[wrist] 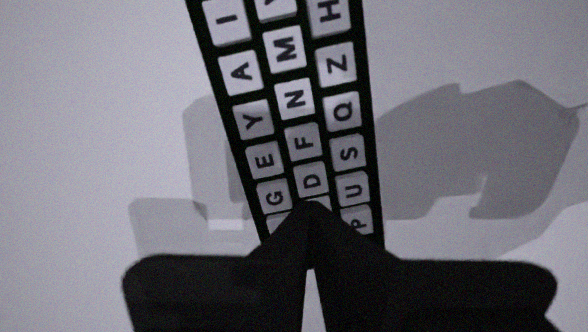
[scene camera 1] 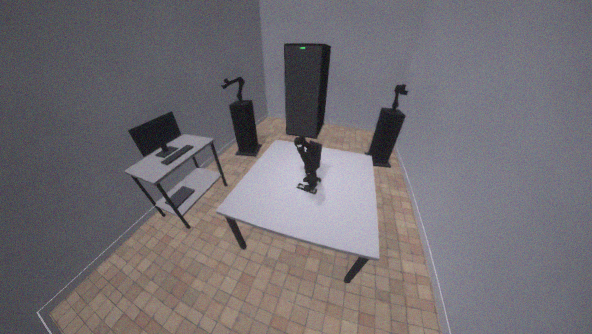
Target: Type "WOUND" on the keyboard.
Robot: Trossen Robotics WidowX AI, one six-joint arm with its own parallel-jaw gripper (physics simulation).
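Frame: origin at the arm's base, x down, y ahead, z right, level; centimetres.
Where they show: gripper, fingertip midpoint: [wrist: 308, 209] [scene camera 1: 312, 190]; arm's base, link origin: [scene camera 1: 315, 148].
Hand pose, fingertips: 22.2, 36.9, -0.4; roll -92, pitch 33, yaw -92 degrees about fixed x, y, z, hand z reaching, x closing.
Observation:
Each offset is from my fingertips to the top centre of the thing, as dx, dy, dz. Level surfaces: height alone.
The small black keyboard [scene camera 1: 300, 187] [wrist: 376, 200] with light letter keys lies on the white table. In the wrist view its rows run up and away. The N key {-0.4, -2.1, +4.8} [wrist: 295, 99], D key {-0.4, -0.9, +1.4} [wrist: 312, 180] and U key {-0.4, -2.3, +0.0} [wrist: 354, 189] show there. A key {+0.0, -0.3, -0.3} [wrist: 324, 202] just below D is mostly hidden by the fingertips, and its letter is hidden. The W key does not show in the wrist view. My gripper [wrist: 308, 209] is shut and empty, with its tips over the middle row at that hidden key. Whether they touch it I cannot tell.
The white table {dx +1.2} [scene camera 1: 280, 210] carries the arm. A side desk [scene camera 1: 145, 170] at the left holds a monitor [scene camera 1: 155, 132] and another keyboard [scene camera 1: 177, 154]. Two black pedestals [scene camera 1: 244, 127] [scene camera 1: 386, 135] with arms and a tall black cabinet [scene camera 1: 305, 90] stand behind.

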